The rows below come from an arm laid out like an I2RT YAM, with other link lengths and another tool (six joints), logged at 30 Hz.
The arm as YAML. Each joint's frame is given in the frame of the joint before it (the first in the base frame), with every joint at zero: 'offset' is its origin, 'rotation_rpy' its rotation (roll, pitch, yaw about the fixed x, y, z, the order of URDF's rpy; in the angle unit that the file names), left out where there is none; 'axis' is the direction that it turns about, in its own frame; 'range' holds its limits. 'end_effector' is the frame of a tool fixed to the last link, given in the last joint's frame.
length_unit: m
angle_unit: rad
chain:
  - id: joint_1
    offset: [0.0, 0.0, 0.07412]
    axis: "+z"
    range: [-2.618, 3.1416]
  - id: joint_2
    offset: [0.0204, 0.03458, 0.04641]
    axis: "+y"
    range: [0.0, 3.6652]
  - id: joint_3
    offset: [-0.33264, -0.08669, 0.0]
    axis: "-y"
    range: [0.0, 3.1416]
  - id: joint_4
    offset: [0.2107, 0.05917, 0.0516]
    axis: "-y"
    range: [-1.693, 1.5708]
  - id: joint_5
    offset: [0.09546, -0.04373, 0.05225]
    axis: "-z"
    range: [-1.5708, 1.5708]
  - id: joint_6
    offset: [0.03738, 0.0, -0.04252]
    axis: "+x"
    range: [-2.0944, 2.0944]
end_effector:
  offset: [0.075, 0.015, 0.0]
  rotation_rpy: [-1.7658, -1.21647, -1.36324]
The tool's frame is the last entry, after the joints.
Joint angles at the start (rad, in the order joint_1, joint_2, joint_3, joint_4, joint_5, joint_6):
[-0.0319 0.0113 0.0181 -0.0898 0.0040 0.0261]
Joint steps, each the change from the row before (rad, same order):
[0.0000 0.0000 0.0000 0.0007 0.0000 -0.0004]
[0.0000 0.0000 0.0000 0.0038 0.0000 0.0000]
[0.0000 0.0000 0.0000 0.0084 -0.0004 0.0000]
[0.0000 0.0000 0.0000 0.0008 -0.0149 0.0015]
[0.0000 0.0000 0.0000 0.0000 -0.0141 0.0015]
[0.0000 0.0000 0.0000 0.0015 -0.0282 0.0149]
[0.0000 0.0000 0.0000 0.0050 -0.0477 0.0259]
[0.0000 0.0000 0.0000 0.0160 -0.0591 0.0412]
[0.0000 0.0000 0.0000 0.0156 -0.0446 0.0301]
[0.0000 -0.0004 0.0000 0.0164 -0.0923 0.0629]
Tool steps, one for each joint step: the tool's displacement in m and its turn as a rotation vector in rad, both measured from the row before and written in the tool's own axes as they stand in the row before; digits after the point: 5 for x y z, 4 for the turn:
[0.00013 -0.00005 -0.00002 0.0002 0.0007 -0.0004]
[0.00073 -0.00029 -0.00009 0.0014 0.0035 -0.0001]
[0.00160 -0.00068 -0.00021 0.0034 0.0077 -0.0002]
[-0.00045 -0.00163 -0.00021 0.0142 -0.0047 0.0005]
[-0.00057 -0.00148 -0.00018 0.0132 -0.0052 0.0006]
[-0.00070 -0.00313 -0.00043 0.0277 -0.0092 0.0129]
[-0.00078 -0.00546 -0.00084 0.0475 -0.0142 0.0222]
[0.00079 -0.00758 -0.00134 0.0629 -0.0107 0.0347]
[0.00096 -0.00605 -0.00105 0.0485 -0.0067 0.0239]
[-0.00120 -0.01097 -0.00201 0.0922 -0.0317 0.0522]

